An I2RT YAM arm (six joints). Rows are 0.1 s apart.
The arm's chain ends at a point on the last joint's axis. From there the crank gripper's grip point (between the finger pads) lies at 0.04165 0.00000 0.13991 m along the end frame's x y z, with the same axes.
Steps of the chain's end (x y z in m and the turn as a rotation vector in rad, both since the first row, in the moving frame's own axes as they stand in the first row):
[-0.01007, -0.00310, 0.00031, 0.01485, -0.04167, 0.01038]
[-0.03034, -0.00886, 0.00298, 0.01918, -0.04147, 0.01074]
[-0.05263, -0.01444, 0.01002, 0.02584, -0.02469, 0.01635]
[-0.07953, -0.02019, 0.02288, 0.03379, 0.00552, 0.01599]
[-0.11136, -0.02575, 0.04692, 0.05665, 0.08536, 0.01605]
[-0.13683, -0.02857, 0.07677, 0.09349, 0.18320, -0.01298]
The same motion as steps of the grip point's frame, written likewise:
[-0.01593, -0.00479, 0.00191, 0.01485, -0.04167, 0.01038]
[-0.03616, -0.01114, 0.00456, 0.01918, -0.04147, 0.01074]
[-0.05607, -0.01742, 0.01097, 0.02584, -0.02469, 0.01635]
[-0.07873, -0.02424, 0.02258, 0.03379, 0.00552, 0.01599]
[-0.09953, -0.03280, 0.04266, 0.05665, 0.08536, 0.01605]
[-0.11216, -0.04190, 0.06622, 0.09349, 0.18320, -0.01298]

